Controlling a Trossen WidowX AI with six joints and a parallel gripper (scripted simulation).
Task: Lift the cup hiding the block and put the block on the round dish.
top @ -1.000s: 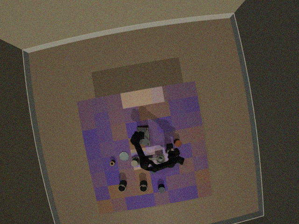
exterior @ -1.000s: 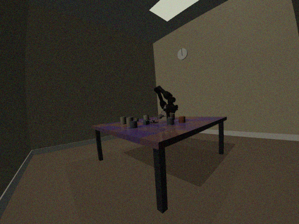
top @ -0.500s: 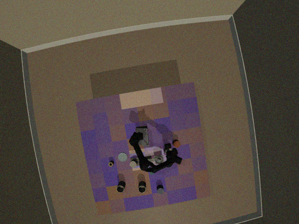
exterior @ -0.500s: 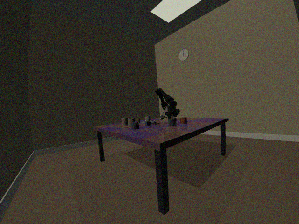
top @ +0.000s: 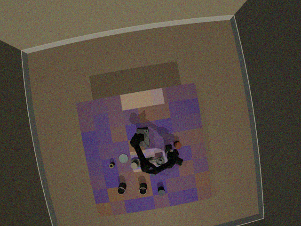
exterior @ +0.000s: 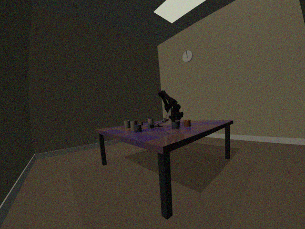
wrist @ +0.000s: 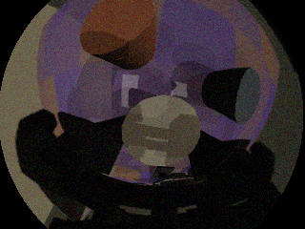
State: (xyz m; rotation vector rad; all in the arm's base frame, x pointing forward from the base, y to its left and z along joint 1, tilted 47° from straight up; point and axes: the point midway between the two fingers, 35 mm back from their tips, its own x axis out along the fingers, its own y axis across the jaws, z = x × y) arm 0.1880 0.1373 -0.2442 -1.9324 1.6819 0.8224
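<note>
Right now the beige cup is 20 mm to the left of my gripper tip and 10 mm above it. Also, from my gripper tip: orange cup (60 mm behind, 80 mm to the left, 10 mm above); then balance (100 mm ahead, 220 mm to the right, 10 mm above); then grey block (80 mm ahead, 100 mm to the right, 60 mm above).
</note>
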